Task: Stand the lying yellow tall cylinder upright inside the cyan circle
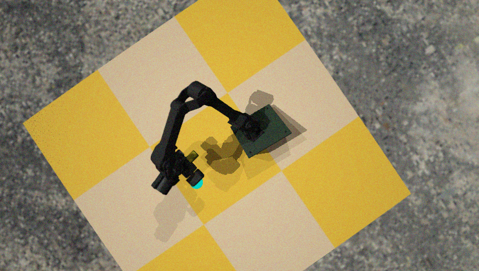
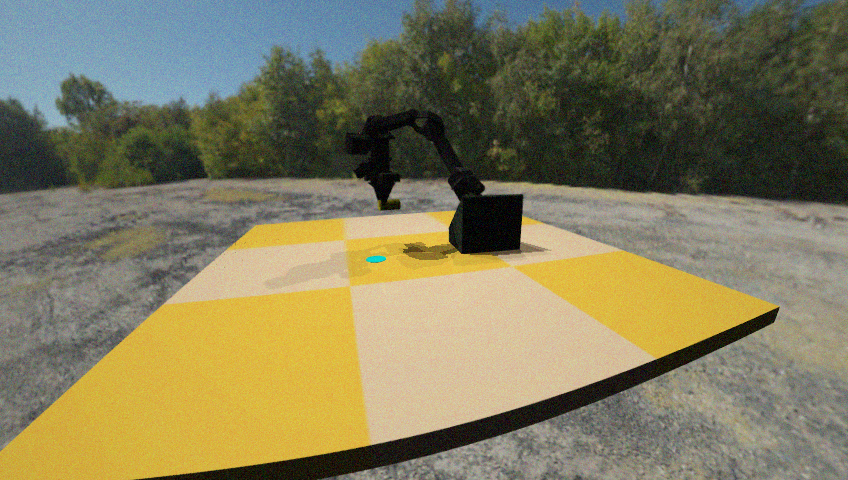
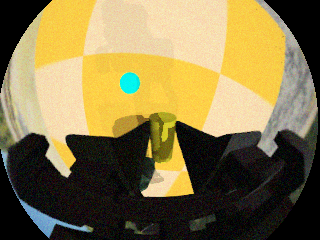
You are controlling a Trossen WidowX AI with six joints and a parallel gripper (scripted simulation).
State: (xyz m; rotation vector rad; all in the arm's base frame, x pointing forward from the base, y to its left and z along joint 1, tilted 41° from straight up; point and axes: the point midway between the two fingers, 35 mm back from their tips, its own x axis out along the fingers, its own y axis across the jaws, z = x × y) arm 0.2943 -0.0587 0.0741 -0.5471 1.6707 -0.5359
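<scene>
My gripper tip is now 2 cm past the yellow tall cylinder. The rest, counted from my gripper tip: cyan circle 15 cm below, 9 cm to the left, 5 cm ahead.
</scene>
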